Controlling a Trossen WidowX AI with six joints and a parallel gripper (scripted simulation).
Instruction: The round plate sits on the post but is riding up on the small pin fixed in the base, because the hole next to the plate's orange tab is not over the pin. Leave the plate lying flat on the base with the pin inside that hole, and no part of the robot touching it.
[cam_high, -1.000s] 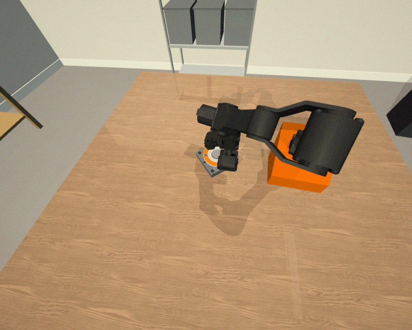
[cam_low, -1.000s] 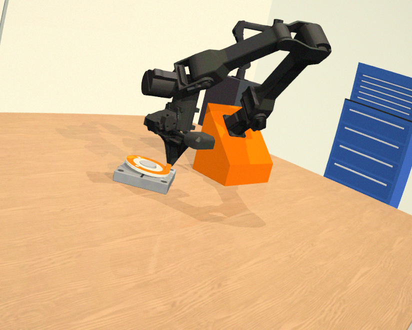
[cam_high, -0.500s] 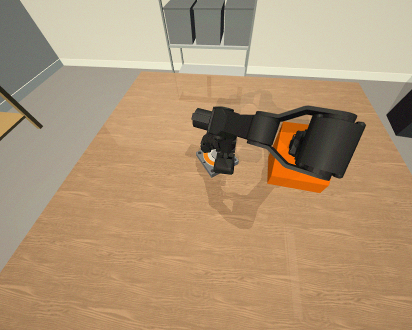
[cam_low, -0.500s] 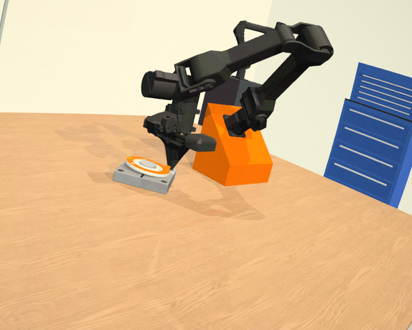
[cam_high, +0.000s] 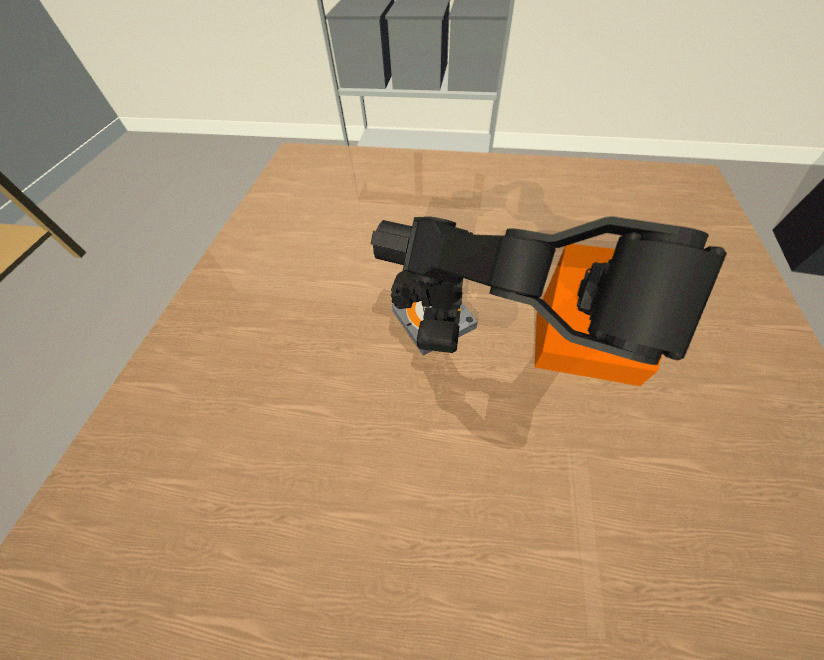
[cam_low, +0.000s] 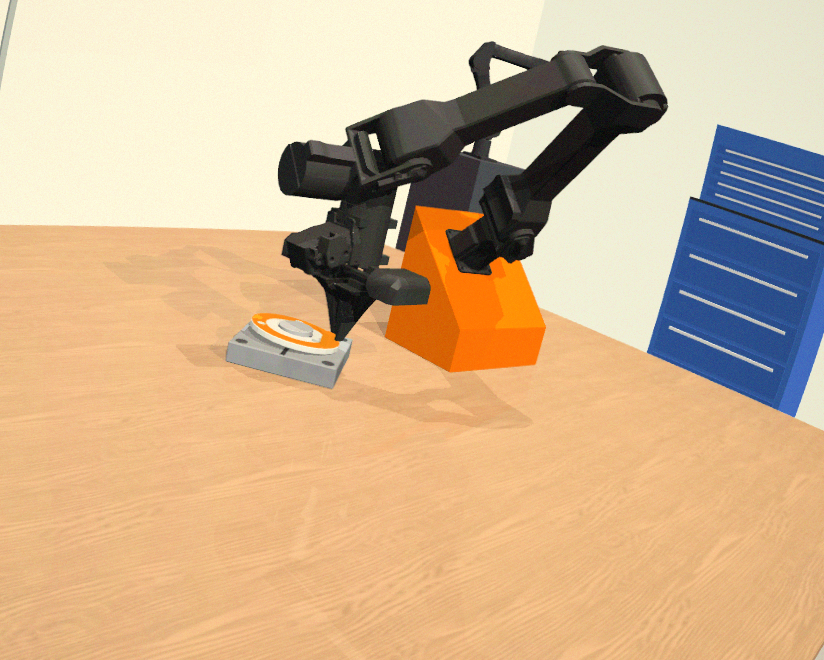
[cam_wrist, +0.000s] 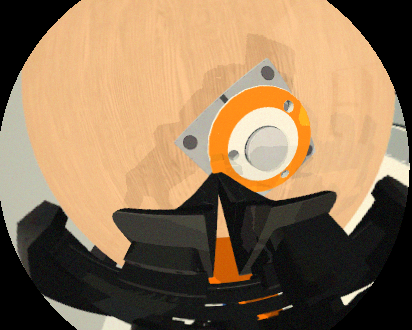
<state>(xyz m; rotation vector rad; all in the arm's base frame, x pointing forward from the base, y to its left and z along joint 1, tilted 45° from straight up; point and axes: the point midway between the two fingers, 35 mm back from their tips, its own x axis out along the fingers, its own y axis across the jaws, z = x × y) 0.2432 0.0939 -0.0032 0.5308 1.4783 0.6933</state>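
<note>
Right now my gripper tip is 3 cm short of the square grey base, 5 cm to the left of it and 2 cm above it.
</note>
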